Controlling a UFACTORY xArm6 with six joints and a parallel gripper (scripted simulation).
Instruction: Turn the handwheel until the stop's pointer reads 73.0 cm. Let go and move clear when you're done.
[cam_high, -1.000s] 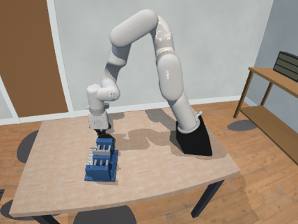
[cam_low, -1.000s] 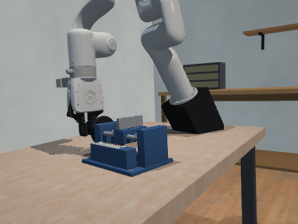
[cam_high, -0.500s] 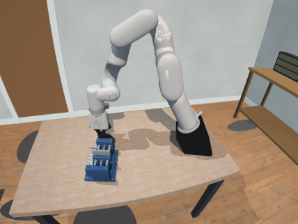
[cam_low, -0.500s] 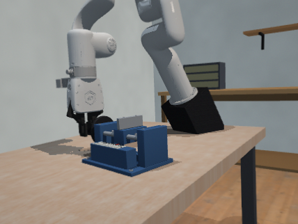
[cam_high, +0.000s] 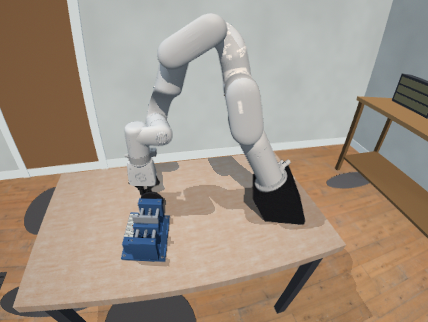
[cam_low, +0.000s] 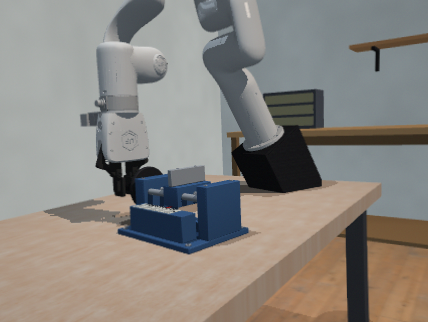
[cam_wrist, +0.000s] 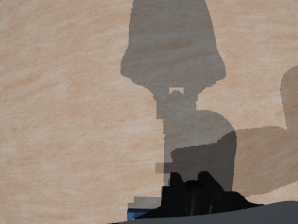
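The black handwheel is 30 mm to the left of my hand. From my hand the other things lie so: grey stop block: 150 mm to the left, 60 mm ahead, 10 mm above.
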